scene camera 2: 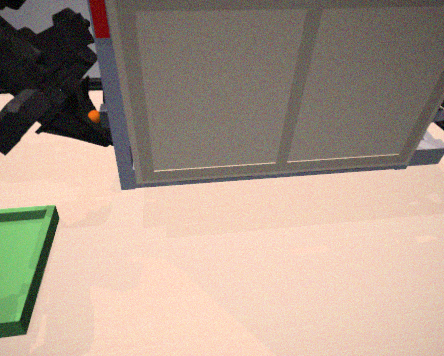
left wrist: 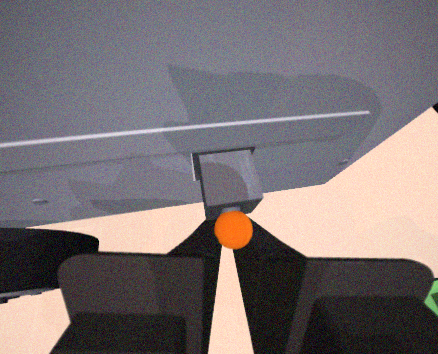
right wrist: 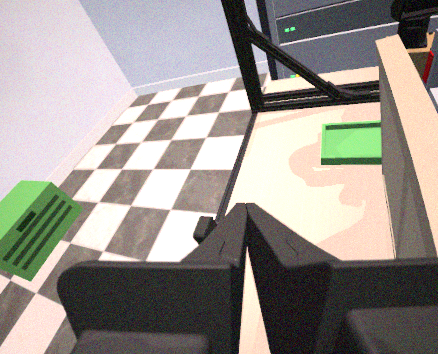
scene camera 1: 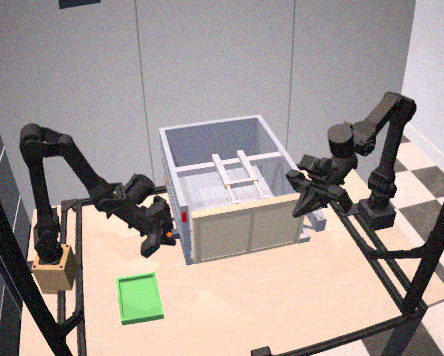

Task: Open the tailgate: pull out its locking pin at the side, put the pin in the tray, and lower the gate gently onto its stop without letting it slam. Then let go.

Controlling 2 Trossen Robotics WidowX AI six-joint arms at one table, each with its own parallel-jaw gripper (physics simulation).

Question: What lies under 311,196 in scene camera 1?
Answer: My right gripper.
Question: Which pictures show my left gripper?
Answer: Scene camera 2, the left wrist view and scene camera 1 only.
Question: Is my right gripper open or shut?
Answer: Shut.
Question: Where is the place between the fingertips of my right gripper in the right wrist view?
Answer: At 244,211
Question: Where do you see a beige tailgate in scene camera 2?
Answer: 205,96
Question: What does my right gripper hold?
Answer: Nothing.
